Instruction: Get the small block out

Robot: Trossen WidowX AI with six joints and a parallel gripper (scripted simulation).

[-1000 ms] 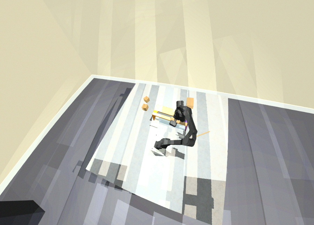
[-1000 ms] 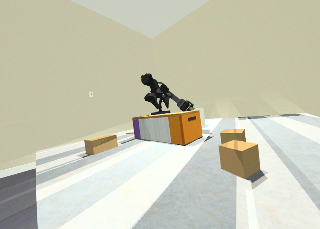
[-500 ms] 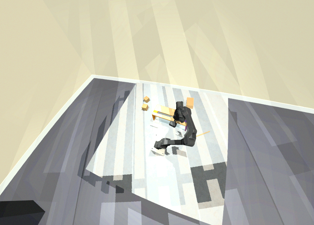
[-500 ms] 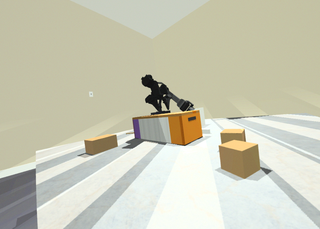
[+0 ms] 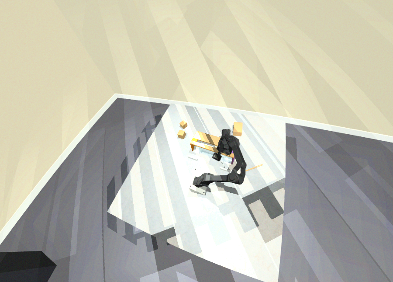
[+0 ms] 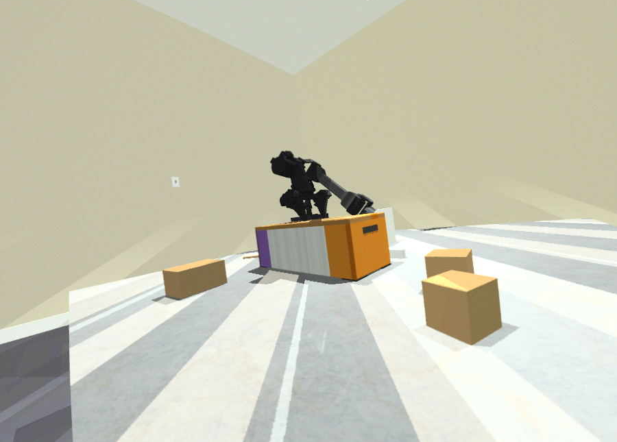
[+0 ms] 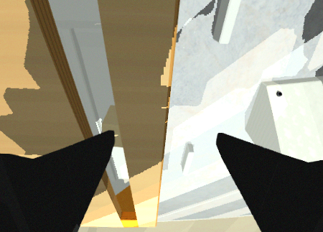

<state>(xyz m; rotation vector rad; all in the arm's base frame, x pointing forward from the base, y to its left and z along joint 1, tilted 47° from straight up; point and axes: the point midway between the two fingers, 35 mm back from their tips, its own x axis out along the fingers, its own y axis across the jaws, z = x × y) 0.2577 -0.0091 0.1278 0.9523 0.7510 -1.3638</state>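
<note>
My gripper tip is 50 mm short of the tan block, 40 mm above it and 20 mm to the right of it. From my gripper tip the other things lie so: thin stick 310 mm to the right, 120 mm below; box 60 mm below, 50 mm to the left, 40 mm ahead.
</note>
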